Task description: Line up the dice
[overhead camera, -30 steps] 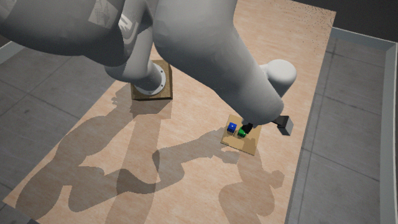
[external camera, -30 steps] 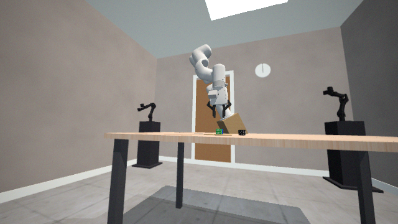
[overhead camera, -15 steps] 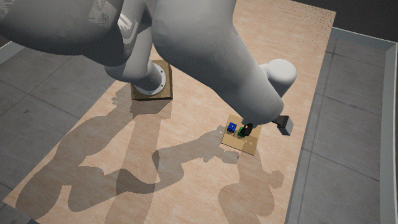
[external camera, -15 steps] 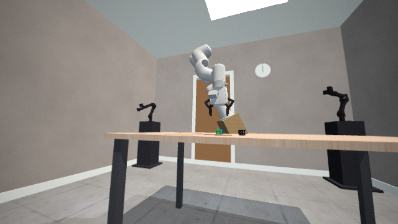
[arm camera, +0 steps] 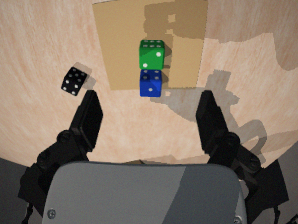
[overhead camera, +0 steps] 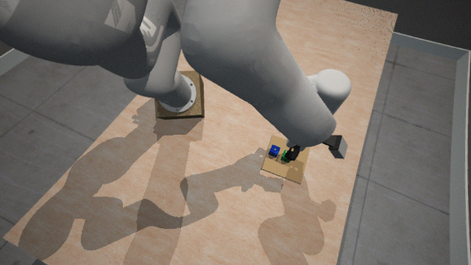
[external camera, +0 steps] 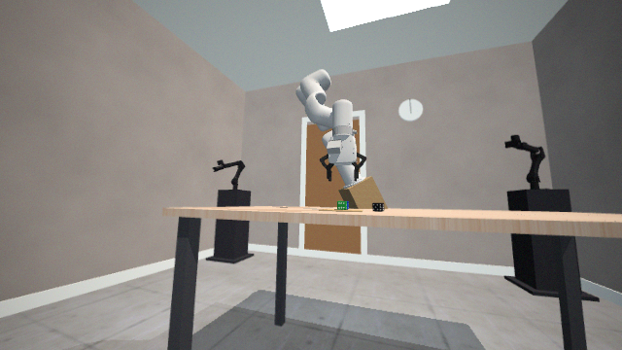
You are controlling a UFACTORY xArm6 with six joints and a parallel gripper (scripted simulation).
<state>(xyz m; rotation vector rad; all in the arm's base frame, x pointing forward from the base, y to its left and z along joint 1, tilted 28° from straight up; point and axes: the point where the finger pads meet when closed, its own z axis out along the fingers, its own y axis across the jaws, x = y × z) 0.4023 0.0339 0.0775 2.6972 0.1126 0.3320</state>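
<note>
My hand is 12 cm to the right of the black die, 10 cm above it and 4 cm past it. Round my hand: tan mat (11 cm below); green die (10 cm below); blue die (10 cm below, 5 cm behind).
</note>
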